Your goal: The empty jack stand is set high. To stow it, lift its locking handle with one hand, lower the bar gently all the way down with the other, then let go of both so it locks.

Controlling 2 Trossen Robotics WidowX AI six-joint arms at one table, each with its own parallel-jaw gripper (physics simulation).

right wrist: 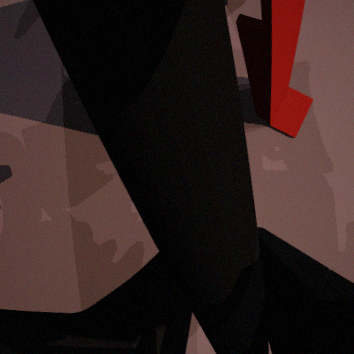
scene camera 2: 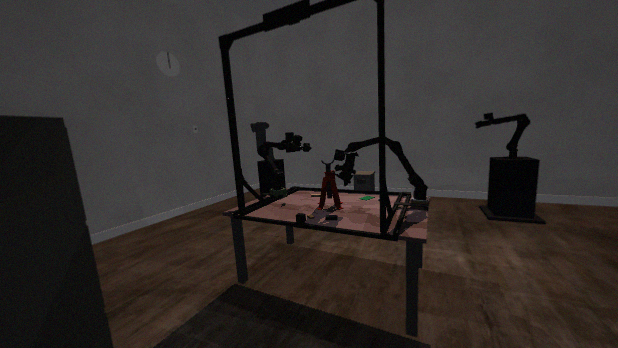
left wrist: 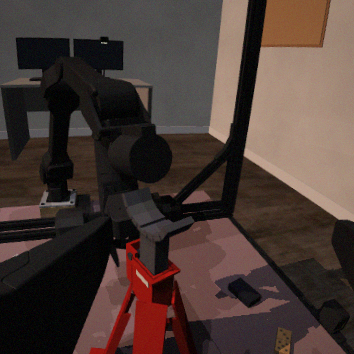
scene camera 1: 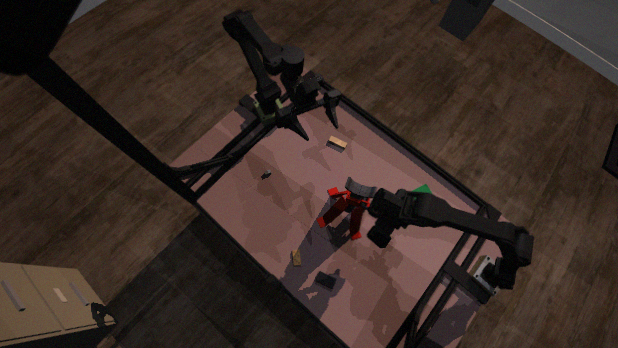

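Observation:
The red jack stand (scene camera 1: 345, 211) (scene camera 2: 329, 188) (left wrist: 151, 295) stands upright mid-table on splayed legs. Its grey bar (left wrist: 154, 251), topped by a curved saddle (scene camera 1: 359, 189) (left wrist: 151, 212), sticks a short way out of the red collar. My right gripper (scene camera 1: 371, 204) (scene camera 2: 339, 168) is pressed against the stand's side just below the saddle and is shut on the locking handle, which its dark fingers hide. The right wrist view shows only those fingers and one red leg (right wrist: 286, 74). My left gripper (scene camera 1: 321, 132) (scene camera 2: 306, 148) is open and empty. It hangs high near the back left corner, well away from the stand.
On the table lie a wooden block (scene camera 1: 337, 141), a small grey piece (scene camera 1: 266, 174), a domino tile (scene camera 1: 296, 257) (left wrist: 282, 341), a black block (scene camera 1: 325, 279) (left wrist: 244, 291) and a green card (scene camera 1: 422, 188). A black cylinder (scene camera 2: 301, 218) stands at the front edge. Black frame posts (scene camera 2: 381, 138) ring the table.

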